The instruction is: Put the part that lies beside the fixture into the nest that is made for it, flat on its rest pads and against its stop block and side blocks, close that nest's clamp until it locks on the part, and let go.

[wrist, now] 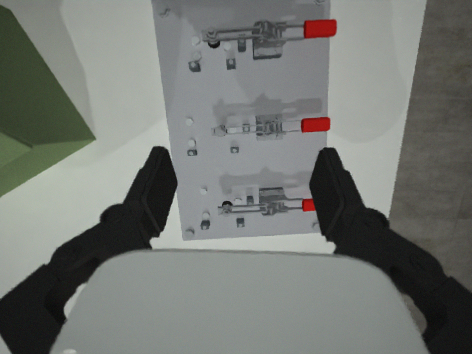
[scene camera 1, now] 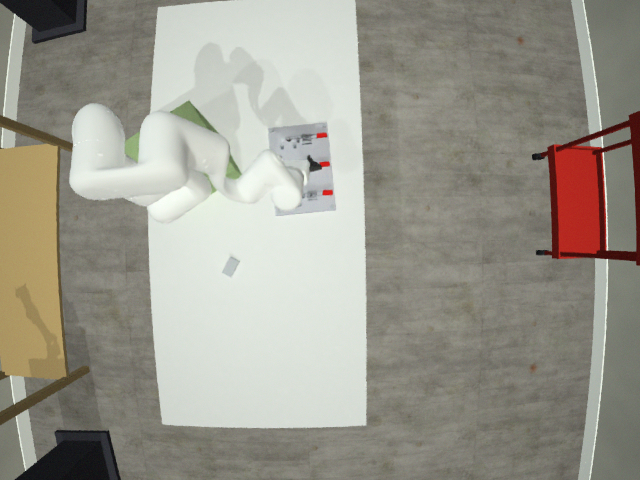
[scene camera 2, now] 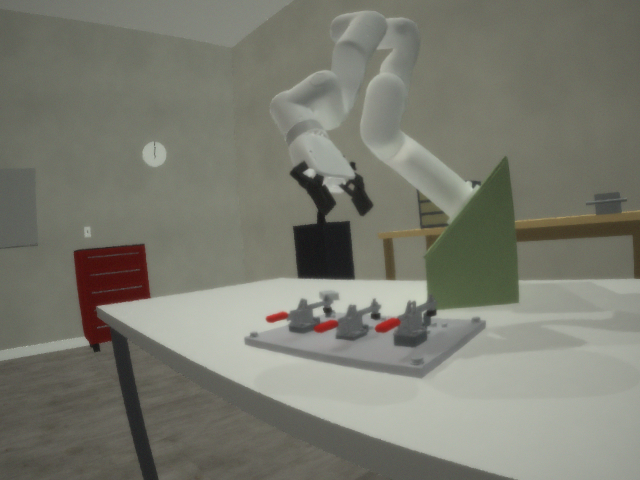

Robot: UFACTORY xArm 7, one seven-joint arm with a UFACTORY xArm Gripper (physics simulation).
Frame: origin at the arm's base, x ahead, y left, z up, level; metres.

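Seen in the pictures: gripper, fingertip midpoint: (wrist: 242, 165) (scene camera 1: 295, 159) (scene camera 2: 349, 210); arm's base, origin of the base link: (scene camera 2: 464, 205).
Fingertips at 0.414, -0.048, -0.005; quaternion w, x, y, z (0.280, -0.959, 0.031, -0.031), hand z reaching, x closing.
Observation:
Pixels of each thing's middle, then the offset from my fingertips to it, as dx, dy, dz. "spot": a spot on its surface instead. Level surfaces: height alone.
- small grey block, body centre: (scene camera 2: 328, 295) (scene camera 1: 230, 266) -0.301, -0.334, -0.207
- clamp handle, surface spot: (scene camera 2: 387, 324) (wrist: 329, 20) (scene camera 1: 324, 133) spot: +0.113, +0.133, -0.157
- middle handle, surface spot: (wrist: 315, 124) (scene camera 2: 326, 323) (scene camera 1: 324, 163) spot: +0.101, +0.017, -0.166
- third handle, surface spot: (wrist: 308, 205) (scene camera 2: 282, 313) (scene camera 1: 324, 192) spot: +0.090, -0.092, -0.160
- white table, its level: dz -0.217
The part, a small grey block (scene camera 1: 231, 266) (scene camera 2: 328, 295), lies on the white table, well apart from the fixture; it does not show in the wrist view. The fixture is a grey plate (scene camera 1: 321, 206) (scene camera 2: 289, 348) (wrist: 300, 75) with three nests of small pads and blocks. Each nest has a clamp with a red handle: one clamp handle (scene camera 1: 321, 135) (scene camera 2: 387, 324) (wrist: 320, 28), the middle handle (scene camera 1: 324, 164) (scene camera 2: 326, 326) (wrist: 315, 124) and a third handle (scene camera 1: 327, 192) (scene camera 2: 277, 316) (wrist: 308, 205). No part sits in the nests. My gripper (scene camera 2: 345, 206) (wrist: 242, 165) is open and empty, tilted high above the fixture.
A green wedge-shaped stand (scene camera 1: 187, 111) (scene camera 2: 475, 258) (wrist: 40, 95) under the arm's base stands beside the fixture. The white table (scene camera 1: 258, 351) (scene camera 2: 516, 403) has floor beyond its edge. A red cart (scene camera 1: 578, 201) stands apart on the floor.

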